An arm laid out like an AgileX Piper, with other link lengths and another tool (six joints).
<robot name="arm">
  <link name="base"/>
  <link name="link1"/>
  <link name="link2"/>
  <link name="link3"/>
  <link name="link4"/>
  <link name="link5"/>
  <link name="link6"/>
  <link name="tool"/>
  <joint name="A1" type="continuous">
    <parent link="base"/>
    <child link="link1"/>
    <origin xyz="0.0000 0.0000 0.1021"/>
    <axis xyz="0 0 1"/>
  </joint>
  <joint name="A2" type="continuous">
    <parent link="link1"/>
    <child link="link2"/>
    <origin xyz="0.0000 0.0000 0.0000"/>
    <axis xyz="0 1 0"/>
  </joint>
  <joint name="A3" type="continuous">
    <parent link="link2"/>
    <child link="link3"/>
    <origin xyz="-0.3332 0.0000 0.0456"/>
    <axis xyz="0 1 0"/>
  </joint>
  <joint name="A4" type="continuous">
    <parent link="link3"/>
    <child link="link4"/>
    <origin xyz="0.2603 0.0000 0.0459"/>
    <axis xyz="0.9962 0 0.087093"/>
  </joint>
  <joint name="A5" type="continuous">
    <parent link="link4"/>
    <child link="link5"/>
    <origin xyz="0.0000 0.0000 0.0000"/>
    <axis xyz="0 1 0"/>
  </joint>
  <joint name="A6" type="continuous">
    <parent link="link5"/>
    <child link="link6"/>
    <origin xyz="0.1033 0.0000 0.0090"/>
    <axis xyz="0.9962 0 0.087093"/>
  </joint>
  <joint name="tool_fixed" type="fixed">
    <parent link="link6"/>
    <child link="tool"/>
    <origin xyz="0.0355 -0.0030 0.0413" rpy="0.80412 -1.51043 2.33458"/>
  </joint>
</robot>
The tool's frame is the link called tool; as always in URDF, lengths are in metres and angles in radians. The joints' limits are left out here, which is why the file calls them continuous.
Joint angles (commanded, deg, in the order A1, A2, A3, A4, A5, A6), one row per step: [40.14, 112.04, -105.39, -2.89, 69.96, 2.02]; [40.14, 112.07, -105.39, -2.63, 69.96, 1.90]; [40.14, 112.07, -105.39, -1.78, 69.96, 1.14]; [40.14, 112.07, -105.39, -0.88, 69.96, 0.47]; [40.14, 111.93, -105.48, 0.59, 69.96, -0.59]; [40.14, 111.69, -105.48, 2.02, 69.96, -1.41]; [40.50, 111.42, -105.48, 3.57, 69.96, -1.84]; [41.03, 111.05, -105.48, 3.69, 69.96, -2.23]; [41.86, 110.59, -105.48, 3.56, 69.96, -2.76]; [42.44, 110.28, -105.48, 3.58, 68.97, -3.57]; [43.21, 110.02, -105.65, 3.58, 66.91, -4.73]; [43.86, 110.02, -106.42, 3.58, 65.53, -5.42]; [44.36, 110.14, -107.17, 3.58, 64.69, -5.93]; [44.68, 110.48, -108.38, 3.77, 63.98, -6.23]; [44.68, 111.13, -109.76, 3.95, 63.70, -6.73]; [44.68, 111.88, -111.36, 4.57, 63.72, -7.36]
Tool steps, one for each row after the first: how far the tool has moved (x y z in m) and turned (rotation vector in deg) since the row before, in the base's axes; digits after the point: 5 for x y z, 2 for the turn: [-0.00033, 0.00055, -0.00032, 0.15, 0.17, 0.11]; [-0.00144, 0.00178, -0.00013, 0.45, 0.41, 0.70]; [-0.00148, 0.00181, -0.00010, 0.52, 0.46, 0.61]; [-0.00263, 0.00276, 0.00173, 1.01, 0.56, 0.97]; [-0.00287, 0.00224, 0.00218, 1.06, 0.56, 0.74]; [-0.00506, 0.00458, 0.00253, 1.26, 0.69, 0.74]; [-0.00439, 0.00312, 0.00333, 0.25, -0.30, 0.90]; [-0.00616, 0.00449, 0.00409, 0.09, -0.57, 1.33]; [-0.00308, 0.00481, 0.00427, 0.71, -1.17, 1.28]; [-0.00251, 0.00781, 0.00663, 1.41, -2.17, 1.71]; [-0.00149, 0.00707, 0.00710, 1.30, -1.78, 1.19]; [-0.00114, 0.00554, 0.00509, 0.88, -1.23, 0.90]; [0.00058, 0.00534, 0.00586, 1.15, -1.10, 0.55]; [0.00289, 0.00377, 0.00337, 0.68, -0.78, 0.43]; [0.00220, 0.00445, 0.00337, 0.83, -0.41, 0.59]
